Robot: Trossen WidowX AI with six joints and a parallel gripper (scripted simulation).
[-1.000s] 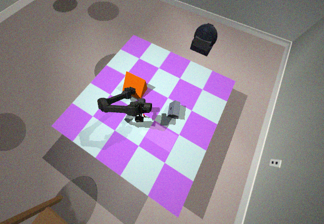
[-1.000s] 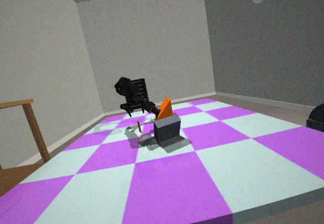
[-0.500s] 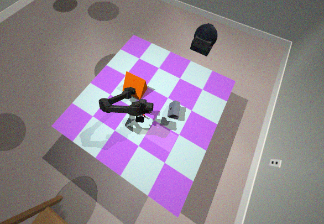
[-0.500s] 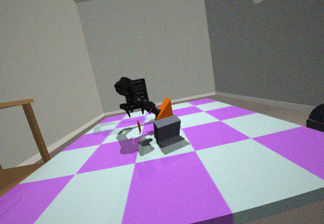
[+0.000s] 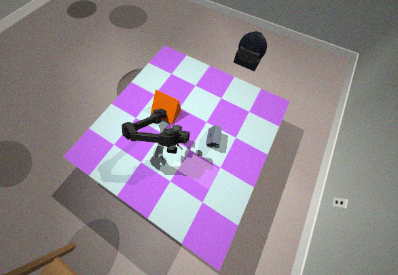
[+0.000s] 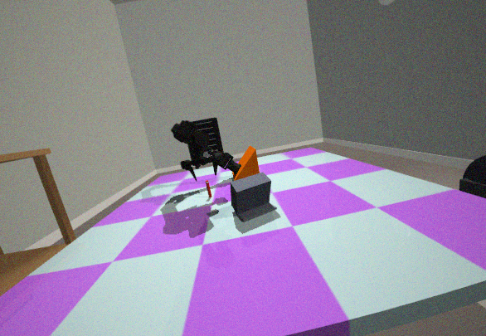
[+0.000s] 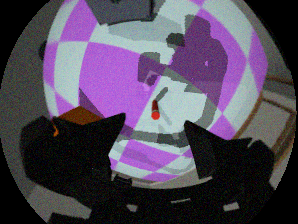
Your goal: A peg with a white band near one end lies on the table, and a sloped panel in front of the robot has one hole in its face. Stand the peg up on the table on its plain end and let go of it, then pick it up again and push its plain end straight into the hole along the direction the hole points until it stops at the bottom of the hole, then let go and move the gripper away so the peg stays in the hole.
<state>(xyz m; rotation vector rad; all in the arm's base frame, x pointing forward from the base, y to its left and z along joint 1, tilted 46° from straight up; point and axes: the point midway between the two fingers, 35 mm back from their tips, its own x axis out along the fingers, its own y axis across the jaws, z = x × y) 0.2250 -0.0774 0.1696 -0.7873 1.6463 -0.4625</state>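
The red peg is 40 mm below my gripper tip. Also, from my gripper tip: grey sloped panel 220 mm ahead, 160 mm to the left, 30 mm below.
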